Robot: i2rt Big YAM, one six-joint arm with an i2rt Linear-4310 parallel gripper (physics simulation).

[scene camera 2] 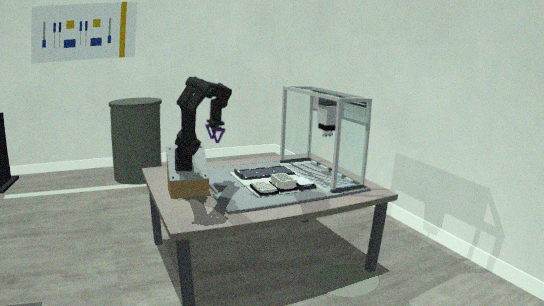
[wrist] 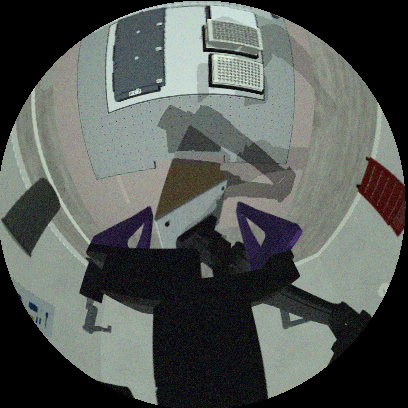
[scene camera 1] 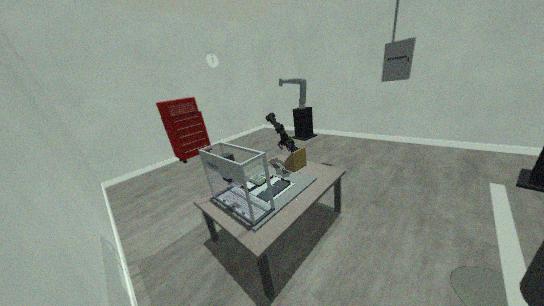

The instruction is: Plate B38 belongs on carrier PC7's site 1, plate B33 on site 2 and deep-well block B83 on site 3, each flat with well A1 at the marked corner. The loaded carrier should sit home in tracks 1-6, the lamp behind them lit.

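Where they show: gripper, fingertip midpoint: (scene camera 2: 214, 140) (wrist: 193, 208) (scene camera 1: 285, 150); arm's base at its link origin: (scene camera 2: 183, 160) (wrist: 194, 237) (scene camera 1: 296, 152).
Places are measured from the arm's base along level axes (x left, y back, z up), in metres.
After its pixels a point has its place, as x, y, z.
My gripper (scene camera 2: 217, 140) @(0.019, -0.161, 0.087) (wrist: 193, 208) @(0.019, -0.161, 0.087) is open and empty, high above the table near the arm's base. The dark carrier (scene camera 1: 274, 190) @(0.207, -0.487, -0.142) (scene camera 2: 264, 172) @(0.180, -0.469, -0.143) (wrist: 138, 55) @(0.176, -0.432, -0.143) lies flat on a white sheet; no plate stands on it. Beside it are a low pale plate (scene camera 2: 263, 187) @(-0.089, -0.387, -0.130) (wrist: 237, 72) @(-0.068, -0.393, -0.137), a taller pale block (scene camera 2: 283, 180) @(-0.089, -0.490, -0.101) (wrist: 233, 36) @(-0.037, -0.487, -0.102) in the middle, and a third white plate (scene camera 2: 304, 183) @(-0.082, -0.607, -0.127) (wrist: 233, 15), partly hidden behind the block in the wrist view. Labels and corner marks are too small to read. The grooved track deck (scene camera 1: 241, 202) (scene camera 2: 320, 172) @(0.147, -0.800, -0.152) lies inside the frame; no lit lamp can be made out.
A clear-walled frame (scene camera 1: 251, 195) @(0.418, -0.806, 0.083) (scene camera 2: 336, 145) @(-0.177, -0.724, 0.092) with a hanging pipetting head (scene camera 2: 327, 115) @(0.079, -0.787, 0.197) encloses the deck. The arm stands on a wooden block (scene camera 1: 296, 159) @(0.072, -0.070, -0.034) (scene camera 2: 188, 188) @(-0.072, -0.016, -0.121) (wrist: 190, 185) @(0.017, -0.116, -0.042) at the other end of the table (scene camera 1: 300, 215) @(0.566, -0.526, -0.174) (scene camera 2: 175, 227) @(-0.402, 0.072, -0.166). A bin (scene camera 2: 136, 142) stands behind.
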